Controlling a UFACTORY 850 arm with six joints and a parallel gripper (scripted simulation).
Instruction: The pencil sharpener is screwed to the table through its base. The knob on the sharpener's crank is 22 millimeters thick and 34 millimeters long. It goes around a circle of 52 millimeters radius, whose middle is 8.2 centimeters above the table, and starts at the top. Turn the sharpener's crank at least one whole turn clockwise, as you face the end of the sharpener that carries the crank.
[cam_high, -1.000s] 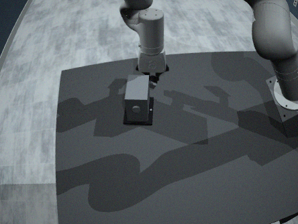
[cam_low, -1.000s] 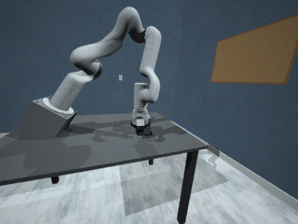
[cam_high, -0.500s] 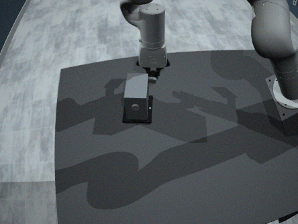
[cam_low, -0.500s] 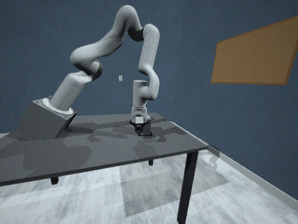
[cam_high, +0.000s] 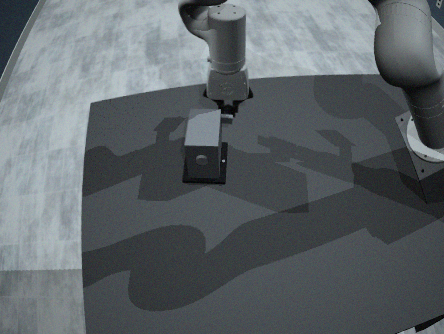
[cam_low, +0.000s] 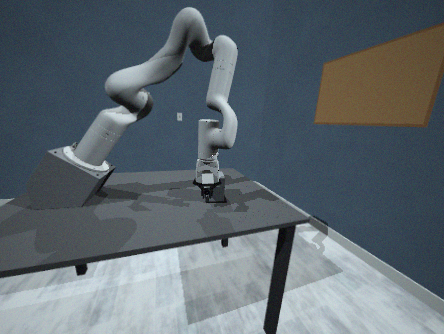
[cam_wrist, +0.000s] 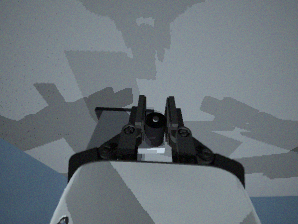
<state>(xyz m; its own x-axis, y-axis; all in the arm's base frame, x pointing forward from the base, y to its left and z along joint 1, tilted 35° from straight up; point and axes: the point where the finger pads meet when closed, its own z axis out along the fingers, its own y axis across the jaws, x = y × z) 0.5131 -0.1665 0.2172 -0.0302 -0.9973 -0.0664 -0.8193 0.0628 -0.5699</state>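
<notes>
Right now the crank knob is 20 mm to the left of my hand.
</notes>
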